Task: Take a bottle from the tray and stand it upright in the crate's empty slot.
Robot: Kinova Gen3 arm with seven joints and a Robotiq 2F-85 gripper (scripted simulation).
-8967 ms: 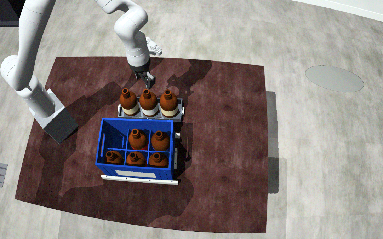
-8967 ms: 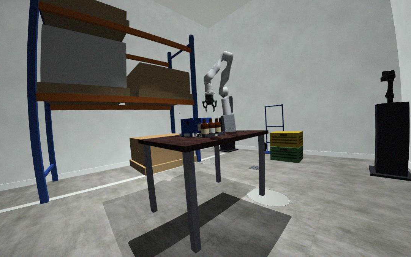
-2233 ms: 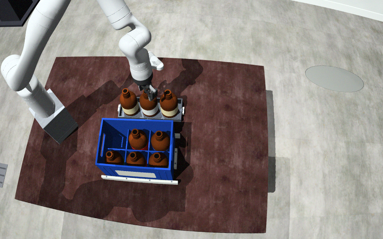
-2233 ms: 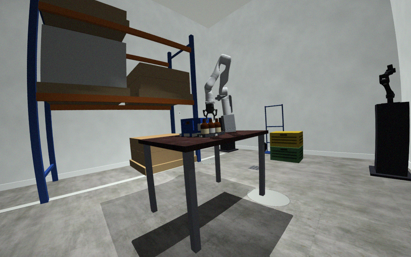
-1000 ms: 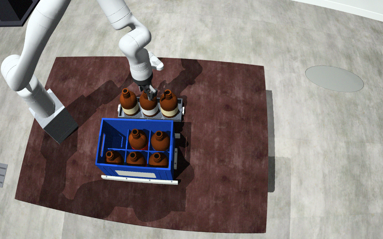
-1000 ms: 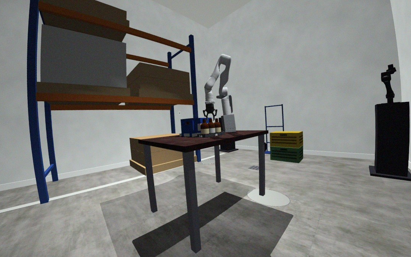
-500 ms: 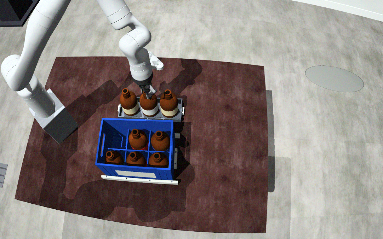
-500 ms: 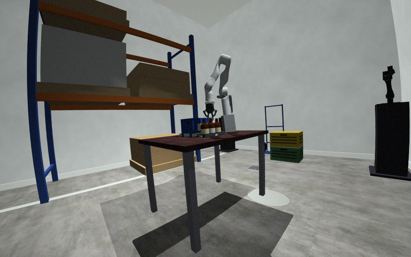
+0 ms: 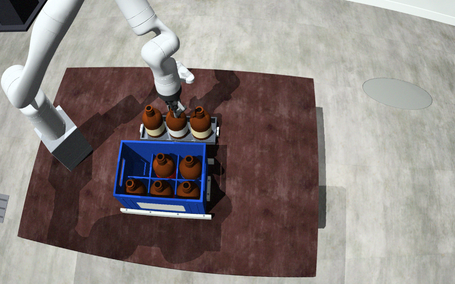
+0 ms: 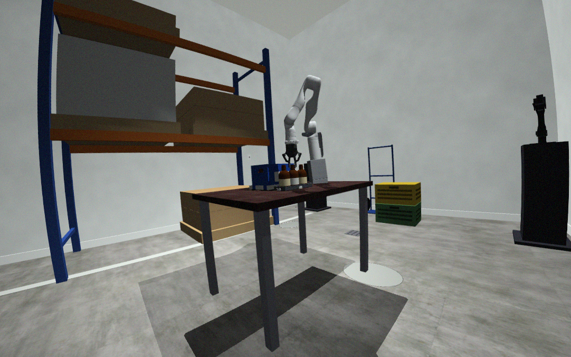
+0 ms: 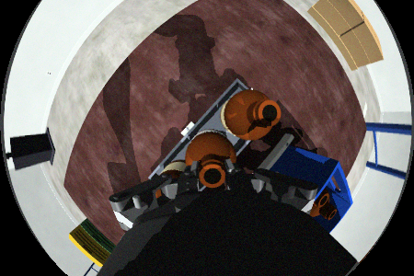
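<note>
The brown bottle lies 70 mm below my hand. Also, from my hand: grey tray: 140 mm below; crate: 220 mm to the right, 70 mm below.
</note>
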